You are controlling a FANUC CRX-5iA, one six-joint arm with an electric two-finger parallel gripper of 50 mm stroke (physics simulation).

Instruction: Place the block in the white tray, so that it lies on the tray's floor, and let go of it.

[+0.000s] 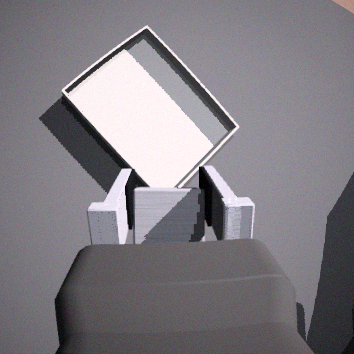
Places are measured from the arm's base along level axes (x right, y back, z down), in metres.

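Pixels of known places: gripper, fingertip midpoint: (167, 185).
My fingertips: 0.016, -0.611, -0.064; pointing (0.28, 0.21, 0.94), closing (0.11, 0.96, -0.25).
Observation:
For each thing: its top centre in the pictures, then the offset to it from my fingertips, as dx, dy, dz. Level surfaces: height alone.
- block, top centre: (180, 226) -0.020, +0.000, -0.027
- white tray, top centre: (154, 106) +0.088, +0.019, +0.151
- grey surface, surface height: dz +0.171
The block (169, 215), pale grey-white with a shadow across its right part, is between the two fingers of my gripper (167, 185). The gripper is shut on it. The white tray (105, 59) is ahead of the fingers, turned at an angle, with its near corner hidden behind the block and fingertips. The part of the tray's floor that shows is bare, partly lit and partly in shadow. The block and fingers look to be above the level of the tray, at its near corner. The block's lower end is hidden by the gripper body.
The tray stands on a grey surface (290, 100) and casts a dark shadow on its left side. Another dark shadow lies at the right edge. A brownish-pink patch (346, 4) shows at the top right corner.

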